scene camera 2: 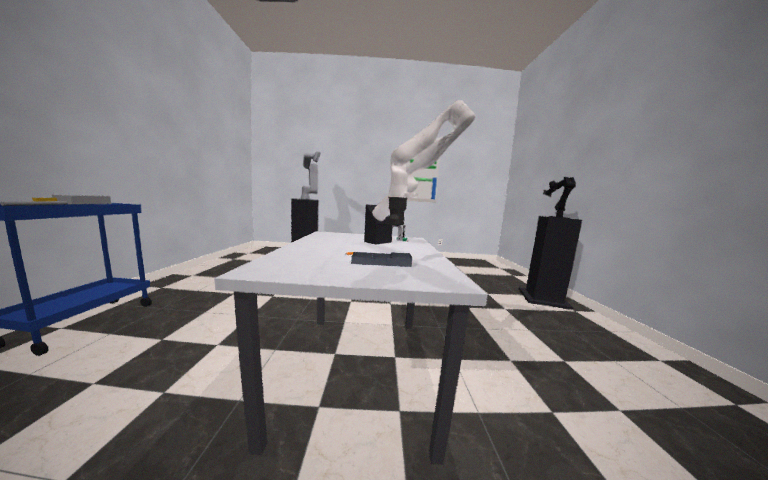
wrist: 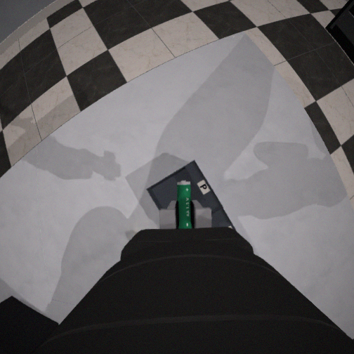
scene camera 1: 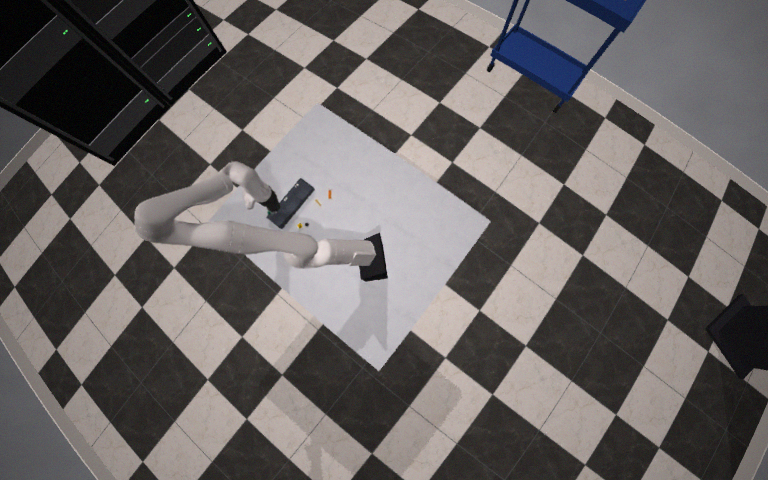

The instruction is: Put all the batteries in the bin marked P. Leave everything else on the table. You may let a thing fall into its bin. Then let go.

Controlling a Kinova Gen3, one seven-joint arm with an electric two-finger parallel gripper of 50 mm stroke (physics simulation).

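Places are measured from the arm's base along level axes (x back, y down, z right), in metres.
Pixels of known places: gripper, fingertip midpoint: (scene camera 2: pixel 400 240) (scene camera 1: pixel 274 210); arm's base, origin of the base link: (scene camera 2: pixel 378 215) (scene camera 1: pixel 367 252).
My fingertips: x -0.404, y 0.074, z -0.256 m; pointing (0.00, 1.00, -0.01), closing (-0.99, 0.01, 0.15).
For each thing: its top centre in the pictures, then the offset to it from my fingertips. Level surfaces: height alone.
- green AA battery, middle of its top: (scene camera 2: pixel 402 237) dz -0.007, dx -0.001, dy -0.013 m
- dark tray, middle of its top: (scene camera 2: pixel 381 253) (scene camera 1: pixel 289 201) dz +0.071, dx -0.032, dy +0.063 m
- yellow die, middle of its top: (scene camera 1: pixel 299 225) dz +0.054, dx +0.088, dy +0.086 m
- small dark thing, middle of its top: (scene camera 1: pixel 306 224) dz +0.085, dx +0.099, dy +0.094 m
- thin yellow-orange piece, middle of its top: (scene camera 1: pixel 317 202) dz +0.184, dx +0.035, dy +0.089 m
- orange piece, middle of its top: (scene camera 1: pixel 329 193) dz +0.254, dx +0.026, dy +0.092 m
- white table, its level: dy +0.102 m
My gripper (scene camera 1: pixel 273 211) (scene camera 2: pixel 401 232) (wrist: pixel 184 209) is shut on a green AA battery (wrist: pixel 184 197) (scene camera 2: pixel 403 239), which points out from between the fingers. In the wrist view the battery overlaps the bin marked P (wrist: pixel 167 188), the end compartment of a dark tray. The gripper is above the tray, and the bin's floor is partly hidden by the battery and fingers. The dark tray (scene camera 1: pixel 292 202) (scene camera 2: pixel 380 259) also shows in both scene views, with the gripper over its lower-left end in scene camera 1. No other battery can be made out.
A yellow die (scene camera 1: pixel 299 225) and a small dark thing (scene camera 1: pixel 306 224) lie beside the tray. A thin yellow-orange piece (scene camera 1: pixel 317 202) and an orange piece (scene camera 1: pixel 329 194) lie on its other side. The arm's black base (scene camera 1: pixel 380 263) (scene camera 2: pixel 377 225) stands on the white table (scene camera 1: pixel 419 226) (scene camera 2: pixel 305 277).
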